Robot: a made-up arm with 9 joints. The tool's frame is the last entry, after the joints.
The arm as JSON. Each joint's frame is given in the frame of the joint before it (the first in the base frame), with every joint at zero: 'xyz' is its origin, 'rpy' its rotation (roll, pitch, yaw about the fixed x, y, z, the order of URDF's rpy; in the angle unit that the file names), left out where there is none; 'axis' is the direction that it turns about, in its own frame. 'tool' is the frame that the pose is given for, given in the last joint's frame.
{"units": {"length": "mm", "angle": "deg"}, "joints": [
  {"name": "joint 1", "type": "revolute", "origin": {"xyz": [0.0, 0.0, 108.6], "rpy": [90.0, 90.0, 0.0]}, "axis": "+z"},
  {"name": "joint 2", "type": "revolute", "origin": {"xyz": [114.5, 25.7, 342.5], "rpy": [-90.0, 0.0, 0.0]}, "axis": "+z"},
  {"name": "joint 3", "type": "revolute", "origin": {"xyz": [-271.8, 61.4, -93.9], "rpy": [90.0, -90.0, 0.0]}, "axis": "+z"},
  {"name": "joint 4", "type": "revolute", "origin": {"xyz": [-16.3, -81.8, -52.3], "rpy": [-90.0, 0.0, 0.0]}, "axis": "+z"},
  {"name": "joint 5", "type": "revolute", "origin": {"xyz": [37.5, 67.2, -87.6], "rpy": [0.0, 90.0, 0.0]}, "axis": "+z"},
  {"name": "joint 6", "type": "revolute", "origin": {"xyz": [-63.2, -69.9, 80.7], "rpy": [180.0, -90.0, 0.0]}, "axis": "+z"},
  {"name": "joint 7", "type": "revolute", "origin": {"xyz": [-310.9, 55.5, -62.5], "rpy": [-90.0, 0.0, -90.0]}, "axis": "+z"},
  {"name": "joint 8", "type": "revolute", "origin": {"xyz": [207.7, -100.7, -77.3], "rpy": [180.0, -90.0, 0.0]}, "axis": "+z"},
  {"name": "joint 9", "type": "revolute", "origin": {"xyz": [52.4, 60.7, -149.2], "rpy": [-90.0, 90.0, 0.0]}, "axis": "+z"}
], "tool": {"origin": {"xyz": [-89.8, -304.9, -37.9], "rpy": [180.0, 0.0, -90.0]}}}
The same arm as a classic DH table. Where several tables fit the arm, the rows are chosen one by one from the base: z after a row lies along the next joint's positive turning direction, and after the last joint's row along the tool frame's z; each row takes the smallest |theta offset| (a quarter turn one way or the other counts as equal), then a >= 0, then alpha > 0; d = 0 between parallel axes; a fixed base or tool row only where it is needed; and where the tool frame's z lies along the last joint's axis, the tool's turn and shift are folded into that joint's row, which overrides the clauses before.
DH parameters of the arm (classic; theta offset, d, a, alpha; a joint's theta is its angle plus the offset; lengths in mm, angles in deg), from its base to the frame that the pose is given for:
base (fixed): 0 108.6 0 90
joint 1: -90 342.5 114.5 -90
joint 2: 0 -68.2 -271.8 90
joint 3: -90 -113.7 16.3 90
joint 4: -90 -169.4 67.2 90
joint 5: 0 118.2 -69.9 90
joint 6: 0 -125.7 -55.5 -90
joint 7: -90 -388.2 100.7 -90
joint 8: -90 58.5 52.4 -90
joint 9: -16.41 0 317.8 180
tool (fixed): -16.41 -22.8 0 0

